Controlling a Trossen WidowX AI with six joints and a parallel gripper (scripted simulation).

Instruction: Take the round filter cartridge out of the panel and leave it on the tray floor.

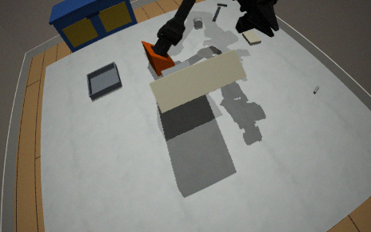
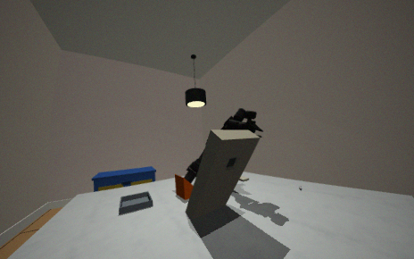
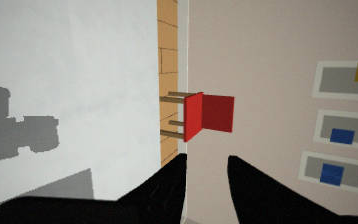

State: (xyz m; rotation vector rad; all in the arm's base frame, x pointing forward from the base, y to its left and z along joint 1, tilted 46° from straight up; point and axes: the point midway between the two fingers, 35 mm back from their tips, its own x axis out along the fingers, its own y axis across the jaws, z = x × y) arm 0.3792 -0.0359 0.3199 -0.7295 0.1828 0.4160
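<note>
Now: gripper tip 22 cm to the left of the round filter cartridge, 7 cm above it and 3 cm past it. Also, from my gripper tip: tan service panel: 22 cm to the right, 15 cm below, 8 cm behind; tan flat block: 34 cm behind, 32 cm below, 24 cm to the left; small grey bit: 32 cm below, 28 cm to the left, 5 cm ahead.
</note>
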